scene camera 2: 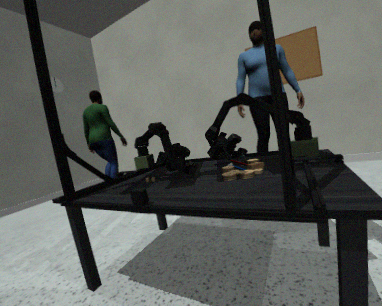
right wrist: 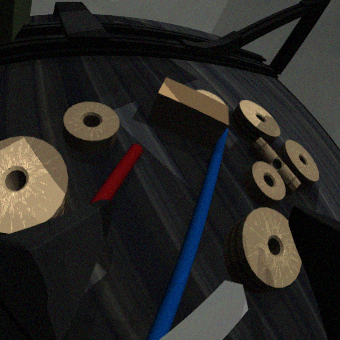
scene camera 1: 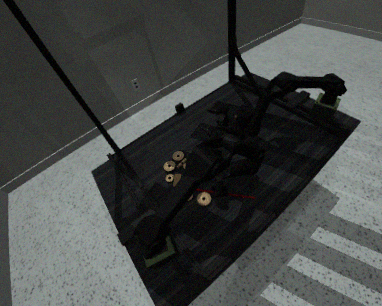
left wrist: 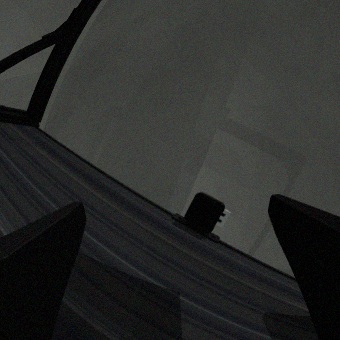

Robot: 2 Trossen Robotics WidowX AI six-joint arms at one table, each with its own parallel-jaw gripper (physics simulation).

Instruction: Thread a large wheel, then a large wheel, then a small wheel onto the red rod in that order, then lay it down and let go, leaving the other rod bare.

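Where they show: left gripper, fingertip midpoint: point(scene camera 2: 174, 163) point(scene camera 1: 203, 118) point(left wrist: 178, 209); right gripper, fingertip midpoint: point(scene camera 2: 238, 160) point(right wrist: 204, 213); left arm's base, origin of the base link: point(scene camera 2: 143, 155) point(scene camera 1: 328, 100); right arm's base, origin of the base link: point(scene camera 2: 304, 139) point(scene camera 1: 155, 245).
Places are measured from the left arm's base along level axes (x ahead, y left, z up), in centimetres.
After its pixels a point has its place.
Observation:
The red rod point(scene camera 1: 240, 195) {x 62.5, y -12.1, z -9.2 cm} point(right wrist: 120, 172) {x 70.6, y -28.7, z -9.2 cm} lies on the table; its visible end is bare, part hidden by a right finger. The blue rod point(right wrist: 195, 230) {x 65.2, y -30.1, z -9.2 cm} lies bare where it shows. A large wheel point(scene camera 1: 204, 198) {x 71.8, y -23.1, z -9.3 cm} point(right wrist: 35, 175) {x 72.0, y -23.9, z -8.1 cm} lies flat beside the red rod. Another large wheel point(right wrist: 260, 265) {x 61.0, y -31.1, z -8.1 cm} lies near the other right fingertip. A small wheel point(right wrist: 91, 125) {x 75.4, y -29.5, z -9.9 cm} lies beyond the red rod's end. A smaller-looking wheel point(scene camera 1: 170, 178) point(right wrist: 269, 181) lies farther off. My right gripper point(right wrist: 204, 213) {x 65.6, y -29.2, z -6.5 cm} is open and empty above the rods. My left gripper point(left wrist: 178, 209) {x 40.7, y -46.4, z -1.5 cm} is open and empty, away from the wheels.
Two more wheels point(scene camera 1: 178, 156) {x 62.0, y -46.6, z -9.5 cm} point(scene camera 1: 169, 166) {x 68.8, y -46.2, z -9.4 cm} lie by a small wooden connector point(right wrist: 276, 162) {x 64.4, y -42.5, z -9.1 cm}. A wooden block point(right wrist: 190, 112) {x 71.9, y -35.7, z -7.6 cm} stands near the blue rod's far end. Small wooden pieces point(scene camera 2: 150, 179) {x 21.5, y -35.7, z -9.4 cm} lie farther left in scene camera 2. Black frame posts point(scene camera 2: 42, 100) {x -7.3, y -60.1, z 34.2 cm} rise at the table's edges.

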